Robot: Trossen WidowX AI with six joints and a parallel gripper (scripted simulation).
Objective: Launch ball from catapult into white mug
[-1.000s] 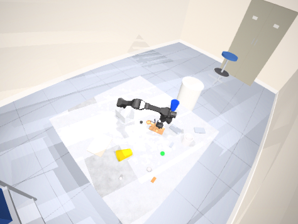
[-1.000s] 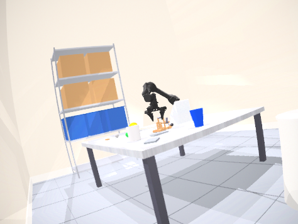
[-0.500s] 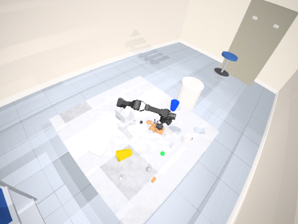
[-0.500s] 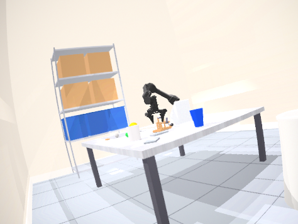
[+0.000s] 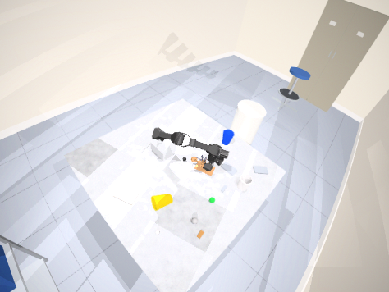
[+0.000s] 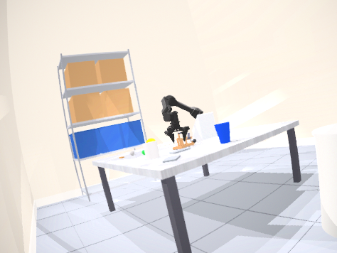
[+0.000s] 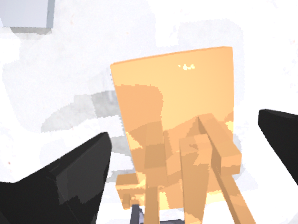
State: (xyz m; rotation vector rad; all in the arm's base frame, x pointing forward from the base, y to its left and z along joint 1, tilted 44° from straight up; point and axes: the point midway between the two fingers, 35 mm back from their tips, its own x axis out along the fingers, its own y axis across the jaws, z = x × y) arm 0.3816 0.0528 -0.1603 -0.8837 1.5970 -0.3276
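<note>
Right now the dark ball is 19 cm behind my gripper tip, 8 cm to the right of it and 3 cm below it. From my gripper tip the other things lie so: white mug: 27 cm ahead, 10 cm to the left, 1 cm below; then green ball: 20 cm ahead, 18 cm to the right, 2 cm below; then orange catapult: 7 cm behind, 2 cm to the right, 1 cm above.
</note>
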